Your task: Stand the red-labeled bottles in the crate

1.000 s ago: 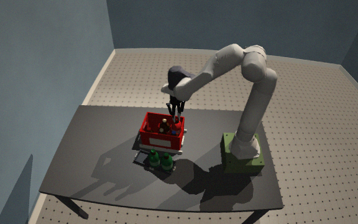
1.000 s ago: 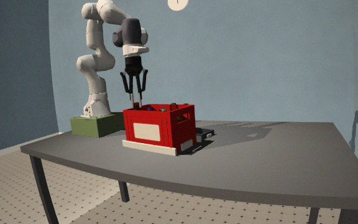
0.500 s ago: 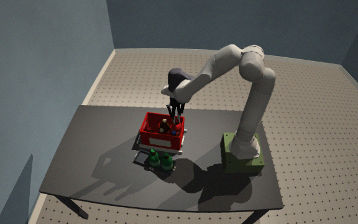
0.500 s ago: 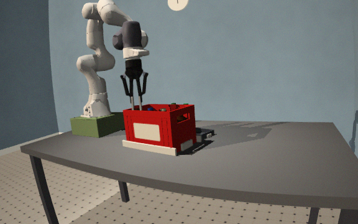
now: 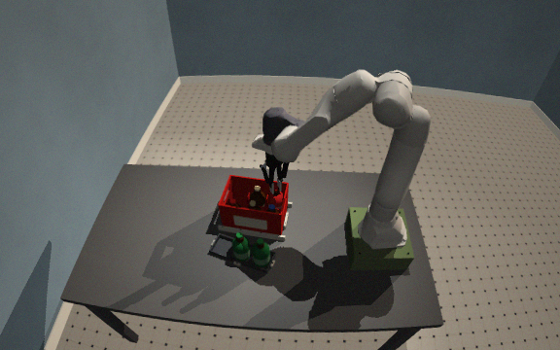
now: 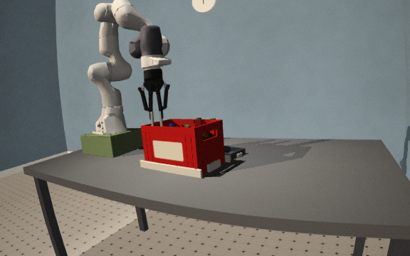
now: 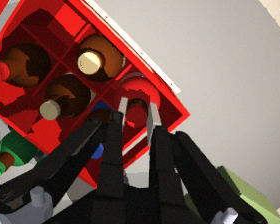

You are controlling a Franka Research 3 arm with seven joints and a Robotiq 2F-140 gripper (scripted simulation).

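Now: hand 9 cm above the red-labeled bottle. From my hand the other things lie so: red crate 11 cm below, 9 cm ahead, 4 cm to the left.
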